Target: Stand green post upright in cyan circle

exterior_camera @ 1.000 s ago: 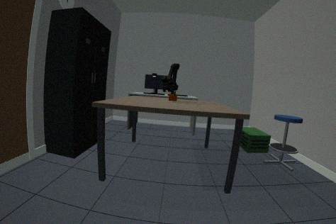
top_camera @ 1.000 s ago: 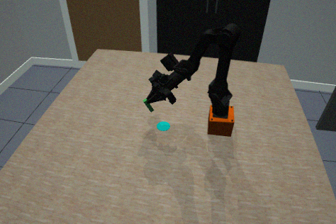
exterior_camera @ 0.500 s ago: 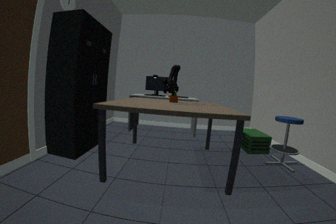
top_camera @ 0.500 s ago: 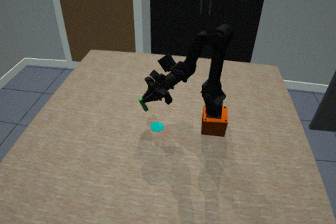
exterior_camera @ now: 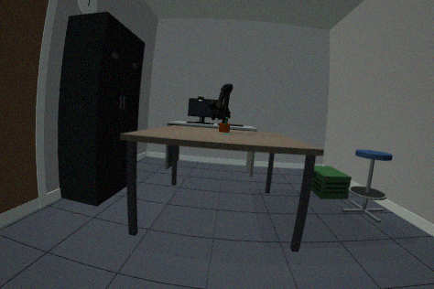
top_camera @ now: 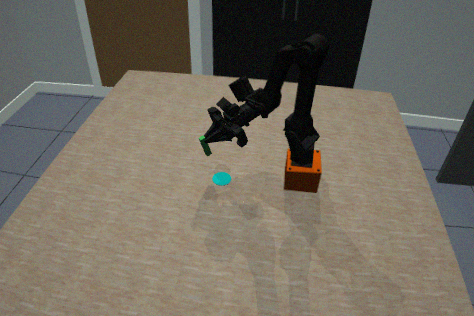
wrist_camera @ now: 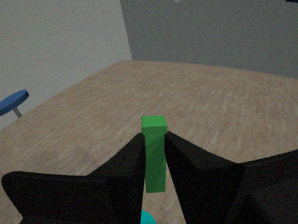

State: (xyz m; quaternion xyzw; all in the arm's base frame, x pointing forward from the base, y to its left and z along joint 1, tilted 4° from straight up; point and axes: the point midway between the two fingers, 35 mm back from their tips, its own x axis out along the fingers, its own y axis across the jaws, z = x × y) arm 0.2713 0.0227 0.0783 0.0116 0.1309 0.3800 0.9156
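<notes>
Now: gripper tip 60 mm past the cyan circle, 10 mm to the right of it and 140 mm above it. From my gripper tip the other things lie so: green post (20 mm below).
</notes>
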